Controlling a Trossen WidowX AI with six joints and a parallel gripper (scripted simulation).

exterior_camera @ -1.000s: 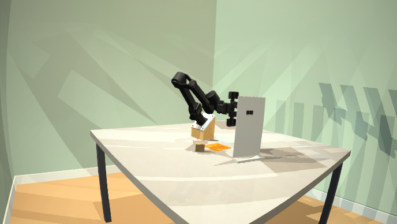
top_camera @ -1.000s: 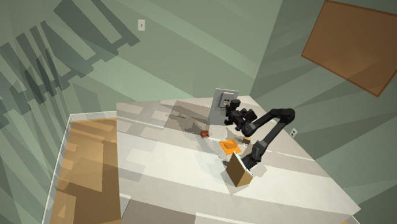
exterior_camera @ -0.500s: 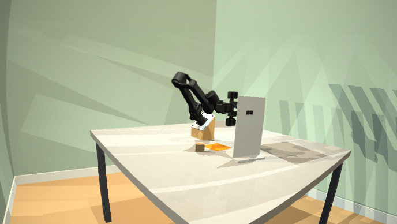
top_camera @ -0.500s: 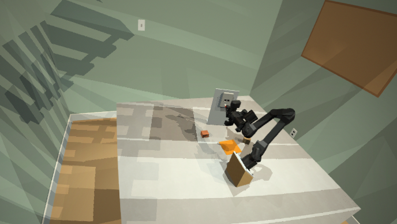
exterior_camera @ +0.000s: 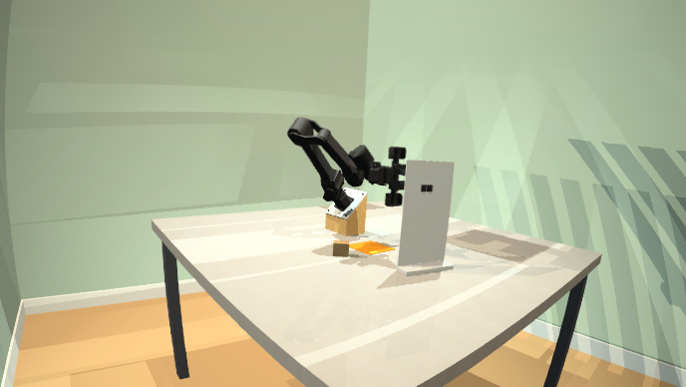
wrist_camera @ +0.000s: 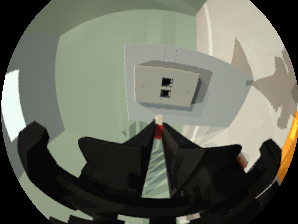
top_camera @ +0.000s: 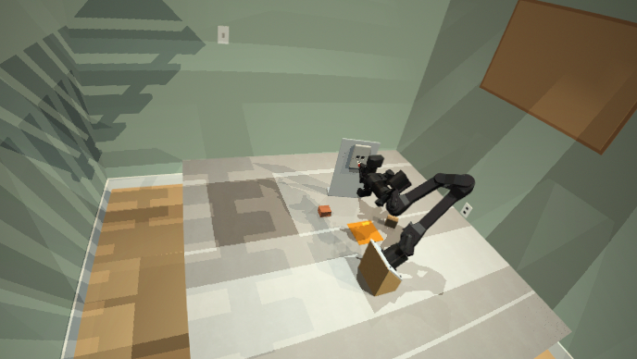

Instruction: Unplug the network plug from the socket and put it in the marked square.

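Right now my gripper tip is 250 mm above the orange marked square, 150 mm past it and 40 mm to the left of it. Also, from my gripper tip: grey upright panel 100 mm below, 90 mm ahead, 30 mm to the right; then red network plug right at my gripper tip.
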